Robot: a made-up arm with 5 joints.
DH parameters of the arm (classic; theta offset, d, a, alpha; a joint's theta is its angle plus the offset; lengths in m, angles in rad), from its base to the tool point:
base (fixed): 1.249 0 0.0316 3.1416
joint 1: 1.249 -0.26 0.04 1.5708
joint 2: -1.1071 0 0.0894 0
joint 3: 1.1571 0 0.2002 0
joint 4: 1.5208 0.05 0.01 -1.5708
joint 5: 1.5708 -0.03 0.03 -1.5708
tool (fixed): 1.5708 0.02 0 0
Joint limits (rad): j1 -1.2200..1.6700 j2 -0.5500..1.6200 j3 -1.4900..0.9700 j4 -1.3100..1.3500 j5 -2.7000..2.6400
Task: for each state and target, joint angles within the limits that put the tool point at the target. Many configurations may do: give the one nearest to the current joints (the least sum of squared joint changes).
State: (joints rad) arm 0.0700 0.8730 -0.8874 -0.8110 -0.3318
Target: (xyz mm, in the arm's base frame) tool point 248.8 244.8 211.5
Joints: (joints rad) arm -0.6712 0.9060 -0.4701 -1.1665 -0.0152
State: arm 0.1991 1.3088 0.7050 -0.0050 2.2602
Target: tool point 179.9 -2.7 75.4
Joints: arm 0.6959 0.6057 0.7928 -0.0338 2.2008
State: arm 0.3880 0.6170 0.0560 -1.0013 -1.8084
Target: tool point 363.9 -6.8 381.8
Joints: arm 0.2260 0.3753 -0.6449 -1.0633 -1.9761
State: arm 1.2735 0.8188 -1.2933 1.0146 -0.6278
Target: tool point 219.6 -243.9 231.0
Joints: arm 0.9584 1.1050 -1.1434 0.8758 -0.5000
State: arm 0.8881 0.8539 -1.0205 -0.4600 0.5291
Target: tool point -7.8 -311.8 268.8
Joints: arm 1.6700 0.7484 -0.5842 -0.8097 -0.2371
